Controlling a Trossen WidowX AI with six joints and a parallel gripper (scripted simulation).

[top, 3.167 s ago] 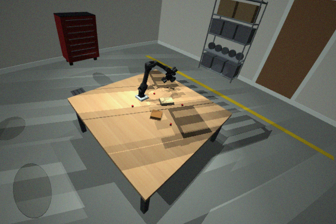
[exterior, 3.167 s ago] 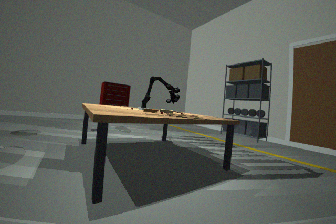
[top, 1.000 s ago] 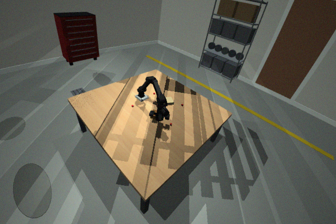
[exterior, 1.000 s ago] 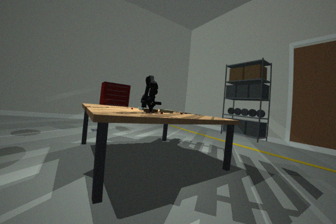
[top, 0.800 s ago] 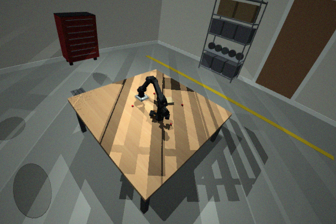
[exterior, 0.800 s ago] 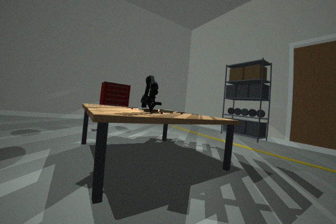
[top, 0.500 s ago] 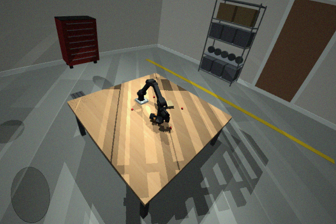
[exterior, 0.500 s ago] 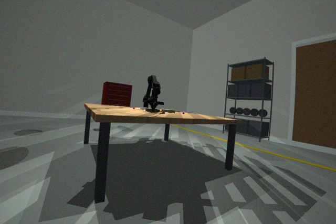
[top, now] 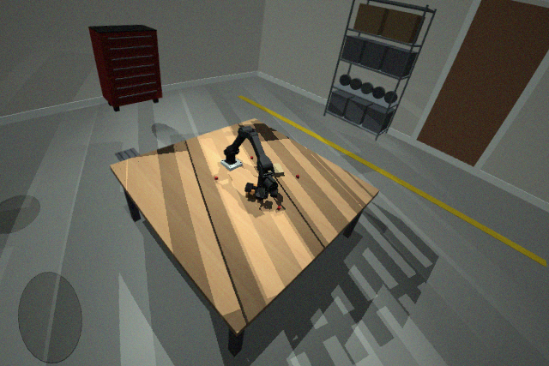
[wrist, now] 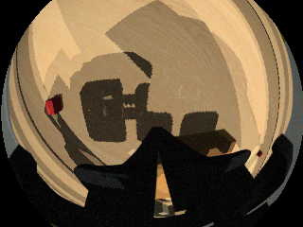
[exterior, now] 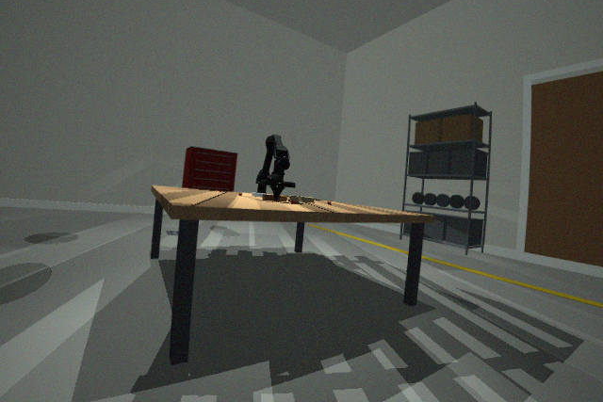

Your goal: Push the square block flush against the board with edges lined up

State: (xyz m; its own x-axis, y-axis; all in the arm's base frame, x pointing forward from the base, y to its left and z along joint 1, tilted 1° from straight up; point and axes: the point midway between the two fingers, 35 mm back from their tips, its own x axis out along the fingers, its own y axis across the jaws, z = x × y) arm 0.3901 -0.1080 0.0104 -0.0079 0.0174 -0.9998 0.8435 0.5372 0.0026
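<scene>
The square block lies 7 cm behind my gripper tip, 3 cm to the left of it and 1 cm above it. Round my gripper tip: board (15 cm behind, 27 cm to the left, 1 cm above).
</scene>
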